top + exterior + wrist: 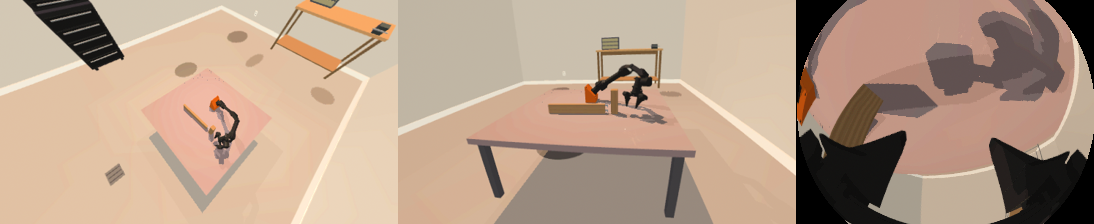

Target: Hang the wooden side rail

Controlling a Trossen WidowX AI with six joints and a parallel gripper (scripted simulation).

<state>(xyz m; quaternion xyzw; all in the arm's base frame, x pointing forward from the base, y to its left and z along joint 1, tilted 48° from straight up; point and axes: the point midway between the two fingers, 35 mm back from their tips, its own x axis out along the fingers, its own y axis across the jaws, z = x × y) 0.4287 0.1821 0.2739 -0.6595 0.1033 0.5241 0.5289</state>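
Now: gripper tip 120 mm to the left of the headboard post, 90 mm past it and 20 mm below it.
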